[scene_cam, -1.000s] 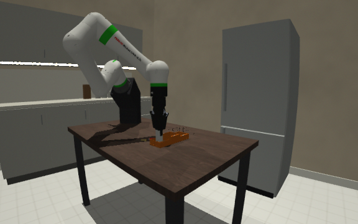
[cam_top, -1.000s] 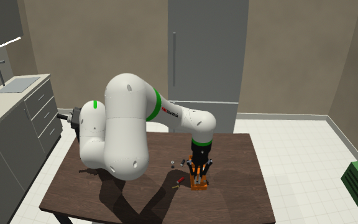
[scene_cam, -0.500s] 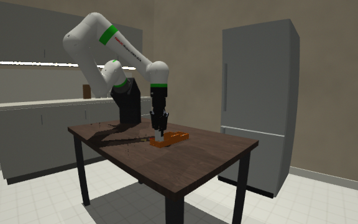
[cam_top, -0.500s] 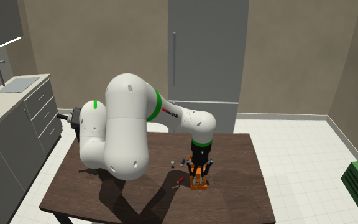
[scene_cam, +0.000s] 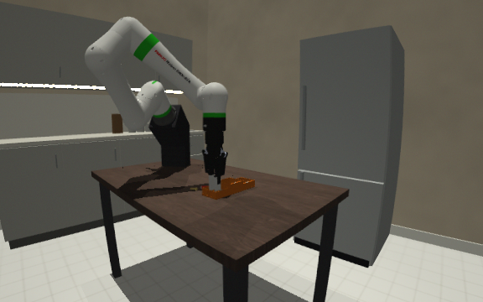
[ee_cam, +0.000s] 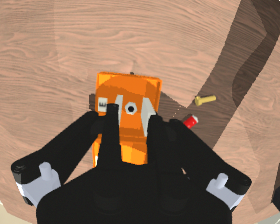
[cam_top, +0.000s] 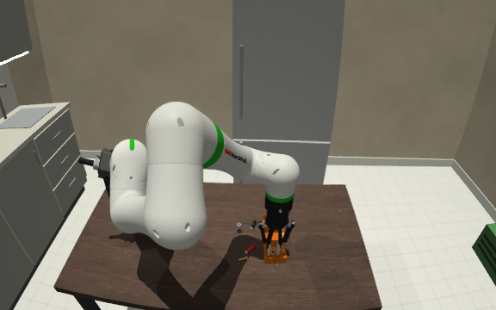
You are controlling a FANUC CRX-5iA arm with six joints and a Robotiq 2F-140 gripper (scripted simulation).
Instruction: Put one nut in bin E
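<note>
My gripper is now 80 mm past the red piece, 50 mm to the right of it and 40 mm above it. Also, from my hand: dark cylinder (30 mm behind, 180 mm to the left, 40 mm below); then yellow screw (110 mm behind, 10 mm to the left, 40 mm below).
</note>
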